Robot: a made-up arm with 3 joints.
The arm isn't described. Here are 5 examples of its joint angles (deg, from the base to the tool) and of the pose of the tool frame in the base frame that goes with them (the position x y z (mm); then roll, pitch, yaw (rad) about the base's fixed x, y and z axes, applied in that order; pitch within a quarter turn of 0, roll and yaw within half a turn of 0).
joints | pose
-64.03 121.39 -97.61 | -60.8 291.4 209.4 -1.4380 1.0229 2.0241
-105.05 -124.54 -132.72 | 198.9 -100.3 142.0 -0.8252 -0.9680 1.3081
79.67 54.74 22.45 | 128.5 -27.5 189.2 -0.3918 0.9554 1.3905
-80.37 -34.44 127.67 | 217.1 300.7 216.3 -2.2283 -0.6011 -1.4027
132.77 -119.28 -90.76 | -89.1 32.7 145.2 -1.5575 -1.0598 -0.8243
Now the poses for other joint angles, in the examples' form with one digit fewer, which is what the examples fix.
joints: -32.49 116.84 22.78
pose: -34 -133 22 2.744 1.102 2.575
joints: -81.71 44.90 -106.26
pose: 67 308 -62 1.855 0.784 -1.426
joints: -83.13 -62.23 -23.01
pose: -174 90 27 0.402 -1.086 -1.451
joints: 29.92 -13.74 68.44
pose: -202 -83 329 -1.195 -0.240 0.522
